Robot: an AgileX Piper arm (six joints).
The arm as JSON. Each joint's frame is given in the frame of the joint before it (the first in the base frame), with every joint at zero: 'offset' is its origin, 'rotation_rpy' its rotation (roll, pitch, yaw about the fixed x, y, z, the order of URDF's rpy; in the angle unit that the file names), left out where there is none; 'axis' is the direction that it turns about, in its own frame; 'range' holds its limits. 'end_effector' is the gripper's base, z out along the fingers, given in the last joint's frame.
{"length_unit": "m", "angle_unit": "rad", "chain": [
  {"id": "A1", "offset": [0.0, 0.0, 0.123], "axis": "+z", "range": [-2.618, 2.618]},
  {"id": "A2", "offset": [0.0, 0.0, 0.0], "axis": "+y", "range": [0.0, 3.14]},
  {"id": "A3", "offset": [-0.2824, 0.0, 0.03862], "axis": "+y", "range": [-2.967, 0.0]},
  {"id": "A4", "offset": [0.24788, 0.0, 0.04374], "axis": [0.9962, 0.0, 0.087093], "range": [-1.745, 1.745]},
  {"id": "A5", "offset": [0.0, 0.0, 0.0], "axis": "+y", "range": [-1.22, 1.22]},
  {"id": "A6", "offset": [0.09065, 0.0, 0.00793], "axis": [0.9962, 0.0, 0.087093], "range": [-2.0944, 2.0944]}
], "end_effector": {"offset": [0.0, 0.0, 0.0], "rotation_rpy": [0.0, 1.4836, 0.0]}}
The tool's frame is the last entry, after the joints.
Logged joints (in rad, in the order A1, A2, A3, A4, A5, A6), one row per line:
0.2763, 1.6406, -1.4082, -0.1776, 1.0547, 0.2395
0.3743, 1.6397, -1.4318, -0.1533, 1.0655, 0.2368
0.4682, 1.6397, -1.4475, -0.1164, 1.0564, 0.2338
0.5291, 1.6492, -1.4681, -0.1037, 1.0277, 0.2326
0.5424, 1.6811, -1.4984, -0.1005, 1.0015, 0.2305
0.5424, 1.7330, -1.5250, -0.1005, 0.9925, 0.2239
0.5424, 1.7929, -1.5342, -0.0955, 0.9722, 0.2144
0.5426, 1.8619, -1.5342, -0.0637, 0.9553, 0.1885
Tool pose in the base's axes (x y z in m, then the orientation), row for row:
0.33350, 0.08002, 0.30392, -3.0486, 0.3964, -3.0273
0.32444, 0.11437, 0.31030, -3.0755, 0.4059, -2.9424
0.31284, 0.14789, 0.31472, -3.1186, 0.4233, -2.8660
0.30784, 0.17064, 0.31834, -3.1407, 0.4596, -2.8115
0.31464, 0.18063, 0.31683, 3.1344, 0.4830, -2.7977
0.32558, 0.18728, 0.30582, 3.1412, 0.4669, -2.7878
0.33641, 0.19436, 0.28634, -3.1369, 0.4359, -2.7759
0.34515, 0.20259, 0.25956, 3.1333, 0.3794, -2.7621
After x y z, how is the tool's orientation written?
As angles about the fixed x, y, z axes (roll, pitch, yaw), in radians.
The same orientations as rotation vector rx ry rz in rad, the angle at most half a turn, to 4 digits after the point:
-0.1309, 2.7362, -0.0958
-0.2531, 2.7194, -0.0340
-0.3668, 2.6939, 0.0493
-0.4411, 2.6498, 0.1021
-0.4582, 2.6246, 0.1217
-0.4717, 2.6380, 0.1127
-0.4914, 2.6653, 0.1029
-0.5243, 2.7183, 0.1115

